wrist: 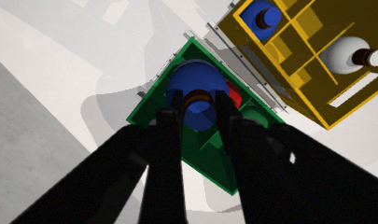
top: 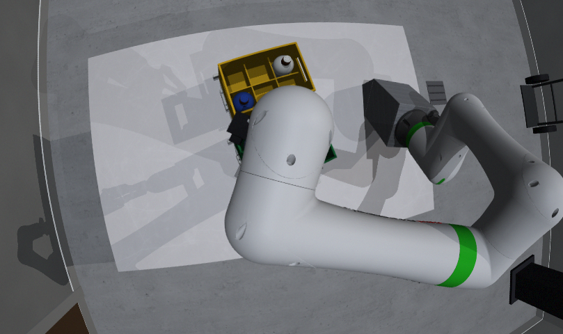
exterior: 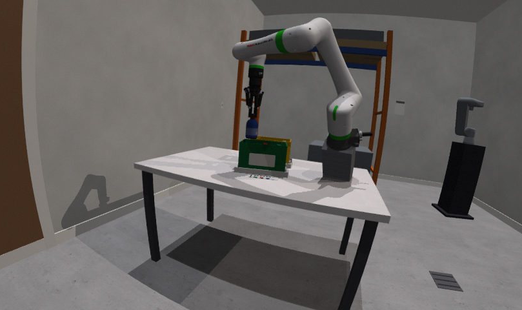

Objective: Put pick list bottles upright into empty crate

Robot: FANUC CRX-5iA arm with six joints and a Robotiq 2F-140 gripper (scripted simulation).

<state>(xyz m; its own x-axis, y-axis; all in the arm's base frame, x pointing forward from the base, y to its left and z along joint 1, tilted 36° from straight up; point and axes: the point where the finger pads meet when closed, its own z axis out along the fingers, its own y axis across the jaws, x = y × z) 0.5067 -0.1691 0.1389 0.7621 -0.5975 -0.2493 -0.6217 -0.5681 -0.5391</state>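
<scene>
The blue-label bottle lies 8 cm below my hand. From my hand the other things lie so: red bottle: 26 cm below, 9 cm behind, 1 cm to the right; green crate: 27 cm below, 10 cm behind, 3 cm to the left; green-label bottle: 26 cm below, 18 cm behind, 3 cm to the right.
</scene>
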